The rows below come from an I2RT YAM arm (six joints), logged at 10 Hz.
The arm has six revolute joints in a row. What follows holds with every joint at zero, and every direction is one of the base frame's.
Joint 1 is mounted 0.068 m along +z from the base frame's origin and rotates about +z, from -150 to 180 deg.
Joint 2 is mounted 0.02 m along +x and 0.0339 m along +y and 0.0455 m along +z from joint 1 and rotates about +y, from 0 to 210 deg.
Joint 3 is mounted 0.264 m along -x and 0.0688 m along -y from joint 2 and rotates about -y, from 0 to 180 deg.
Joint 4 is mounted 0.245 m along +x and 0.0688 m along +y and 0.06 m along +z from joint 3 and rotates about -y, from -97 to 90 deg.
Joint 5 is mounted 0.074 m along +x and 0.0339 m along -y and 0.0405 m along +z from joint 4 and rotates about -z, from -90 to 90 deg.
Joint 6 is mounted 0.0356 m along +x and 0.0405 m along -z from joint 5 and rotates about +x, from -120 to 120 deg.
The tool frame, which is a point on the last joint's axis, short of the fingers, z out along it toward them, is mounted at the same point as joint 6; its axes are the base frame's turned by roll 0, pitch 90 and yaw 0 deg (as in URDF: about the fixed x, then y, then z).
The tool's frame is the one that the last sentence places.
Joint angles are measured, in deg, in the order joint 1, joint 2, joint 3, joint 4, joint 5, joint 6. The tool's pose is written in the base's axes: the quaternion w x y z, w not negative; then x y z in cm. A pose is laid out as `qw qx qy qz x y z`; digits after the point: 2 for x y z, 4 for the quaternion.
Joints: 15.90 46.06 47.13 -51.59 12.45 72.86
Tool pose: 0.3114 0.4784 0.8050 0.1619 14.62 3.37 28.42
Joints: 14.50 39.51 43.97 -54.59 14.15 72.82
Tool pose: 0.3247 0.4912 0.7942 0.1498 12.37 2.30 27.70
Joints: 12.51 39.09 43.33 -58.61 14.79 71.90
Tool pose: 0.3071 0.5019 0.8006 0.1131 11.73 1.67 26.98
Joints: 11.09 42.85 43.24 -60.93 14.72 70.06
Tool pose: 0.2721 0.5005 0.8189 0.0699 12.38 1.50 26.03
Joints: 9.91 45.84 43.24 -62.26 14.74 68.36
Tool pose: 0.2464 0.4970 0.8311 0.0391 12.92 1.34 25.36
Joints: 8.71 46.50 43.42 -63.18 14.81 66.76
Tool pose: 0.2385 0.4940 0.8357 0.0251 12.97 1.07 25.25
